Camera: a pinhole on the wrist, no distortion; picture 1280 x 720 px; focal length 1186.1 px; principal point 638.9 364.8 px. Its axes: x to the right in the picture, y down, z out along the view. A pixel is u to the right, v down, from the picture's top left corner.
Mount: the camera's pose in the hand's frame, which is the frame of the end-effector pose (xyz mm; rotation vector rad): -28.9 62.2 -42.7 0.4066 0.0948 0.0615
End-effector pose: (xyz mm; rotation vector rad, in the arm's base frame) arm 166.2 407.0 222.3 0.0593 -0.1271 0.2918
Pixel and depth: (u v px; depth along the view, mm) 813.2 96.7 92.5
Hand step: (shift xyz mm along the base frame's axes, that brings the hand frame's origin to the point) -10.7 3.6 31.8
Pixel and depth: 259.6 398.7 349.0
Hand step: -110.7 -122.4 269.6
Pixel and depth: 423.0 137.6 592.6
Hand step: -37.9 -325.2 437.4
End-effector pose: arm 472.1 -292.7 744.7 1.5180 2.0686 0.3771
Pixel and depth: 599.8 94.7 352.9
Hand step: 23.9 -71.8 -280.9
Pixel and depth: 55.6 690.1 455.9
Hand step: 283.6 -243.0 -315.7
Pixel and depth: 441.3 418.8 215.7
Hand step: 89.0 -59.8 -128.7
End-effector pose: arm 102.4 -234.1 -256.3 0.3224 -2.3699 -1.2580
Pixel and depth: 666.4 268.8 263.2
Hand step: -95.2 101.6 -141.2
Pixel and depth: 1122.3 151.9 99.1
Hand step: -37.6 24.2 -4.1
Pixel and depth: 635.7 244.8 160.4
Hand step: -36.2 66.9 -64.1
